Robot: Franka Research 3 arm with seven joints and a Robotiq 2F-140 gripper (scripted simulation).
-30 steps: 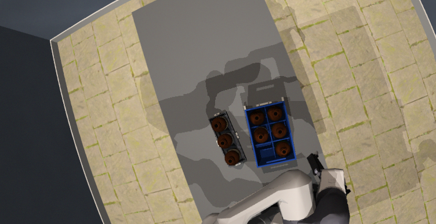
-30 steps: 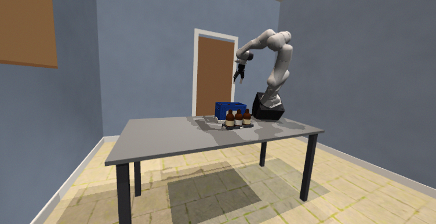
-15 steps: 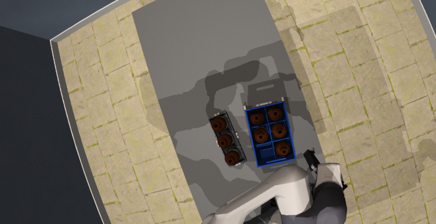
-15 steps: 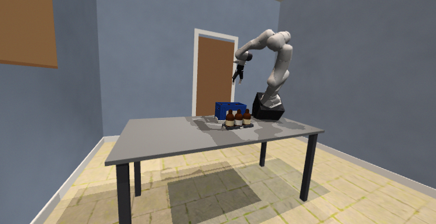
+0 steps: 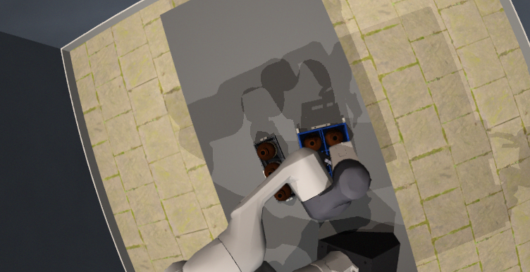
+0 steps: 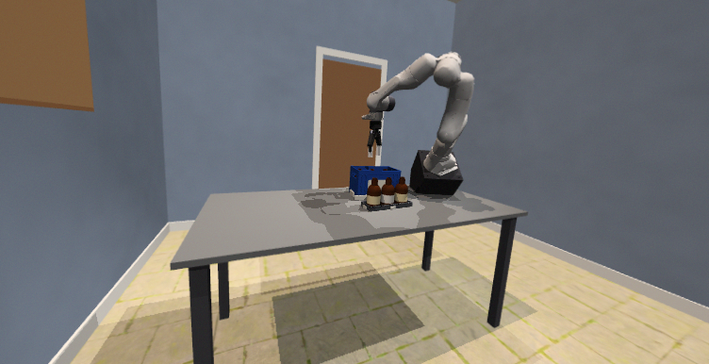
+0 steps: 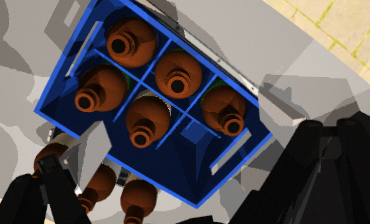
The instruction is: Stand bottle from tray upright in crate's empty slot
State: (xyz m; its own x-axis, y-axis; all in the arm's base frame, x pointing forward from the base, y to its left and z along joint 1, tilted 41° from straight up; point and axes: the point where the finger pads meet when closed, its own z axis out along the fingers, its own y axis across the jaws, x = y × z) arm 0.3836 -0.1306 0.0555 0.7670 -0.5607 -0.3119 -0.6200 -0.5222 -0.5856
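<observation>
My gripper is now 270 mm to the right of the brown bottle and 170 mm above it. Round my hand: dark tray (260 mm to the left, 240 mm below); blue crate (170 mm below, 40 mm to the left).
</observation>
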